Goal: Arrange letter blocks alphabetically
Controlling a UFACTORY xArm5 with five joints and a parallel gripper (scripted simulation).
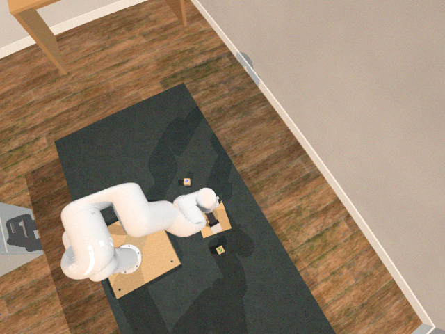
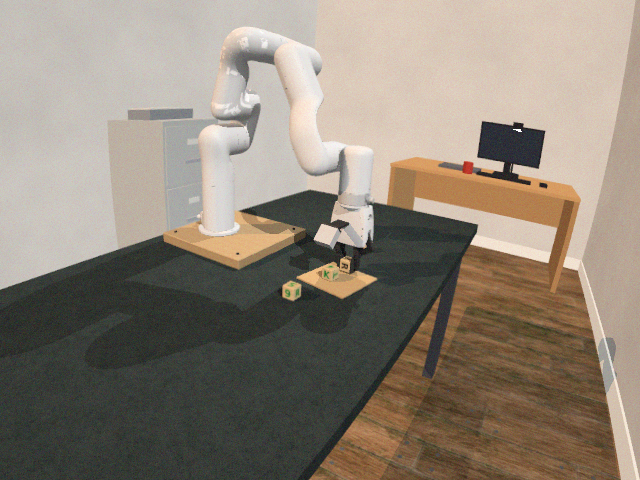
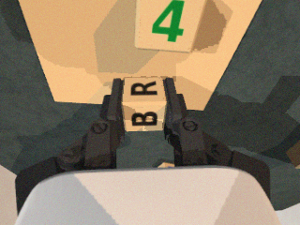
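My hand is 50 mm to the left of the tan mat and 30 mm above it. Also, from my hand: green-lettered block (30 mm behind, 190 mm to the right, 20 mm below).
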